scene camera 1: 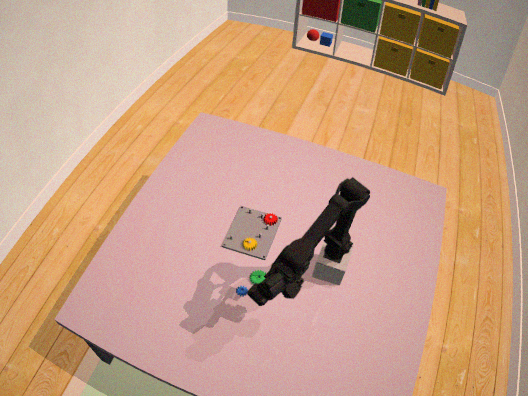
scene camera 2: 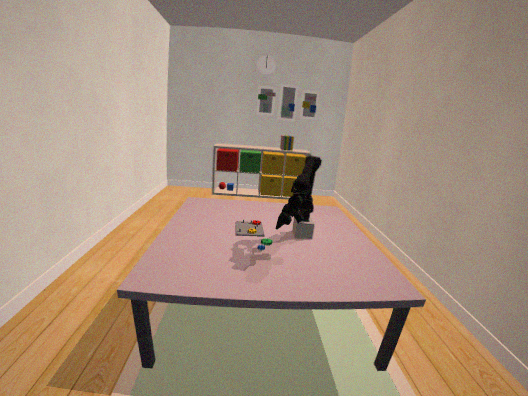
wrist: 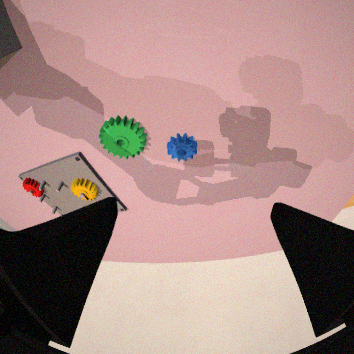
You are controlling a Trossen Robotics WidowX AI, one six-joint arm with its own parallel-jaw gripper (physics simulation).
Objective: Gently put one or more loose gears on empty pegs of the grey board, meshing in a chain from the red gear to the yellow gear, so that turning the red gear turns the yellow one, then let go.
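Frame: origin at the arm's base, x right, y ahead, z up, level; centimetres.
Seen in the pictures: gripper, between the fingertips: (scene camera 2: 277, 225) (wrist: 198, 208); arm's base, origin of its link: (scene camera 1: 334, 253).
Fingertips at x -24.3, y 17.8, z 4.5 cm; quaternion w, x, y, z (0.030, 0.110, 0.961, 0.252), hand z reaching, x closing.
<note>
Offsets run from my fingertips to a thing's top centre. Level surfaces: height alone.
The grey board {dx +28.0, dy +14.7, dz -12.0 cm} (scene camera 1: 240, 227) (scene camera 2: 242, 231) (wrist: 70, 164) lies on the table with several bare pegs. The red gear {dx +35.9, dy +10.6, dz -12.5 cm} (scene camera 1: 270, 219) (scene camera 2: 256, 222) (wrist: 33, 187) and the yellow gear {dx +21.7, dy +13.0, dz -12.4 cm} (scene camera 1: 250, 244) (scene camera 2: 252, 231) (wrist: 84, 189) sit on it, apart from each other. A larger green gear {dx +9.8, dy +4.3, dz -13.3 cm} (scene camera 1: 257, 277) (scene camera 2: 266, 241) (wrist: 123, 138) and a smaller blue gear {dx +2.3, dy +7.4, dz -13.3 cm} (scene camera 1: 241, 290) (scene camera 2: 261, 247) (wrist: 182, 147) lie loose on the table, side by side with a gap. My gripper (wrist: 198, 208) is open and empty, above the table; in the wrist view both gears lie beyond its fingertips.
The pink table {dz -15.0 cm} (scene camera 1: 165, 200) (scene camera 2: 190, 265) bears the arm's grey base block (scene camera 1: 328, 272) (scene camera 2: 304, 230), to the right of the board. The arm's shadow falls around the loose gears. A shelf unit (scene camera 1: 374, 50) (scene camera 2: 214, 170) stands on the floor beyond the table.
</note>
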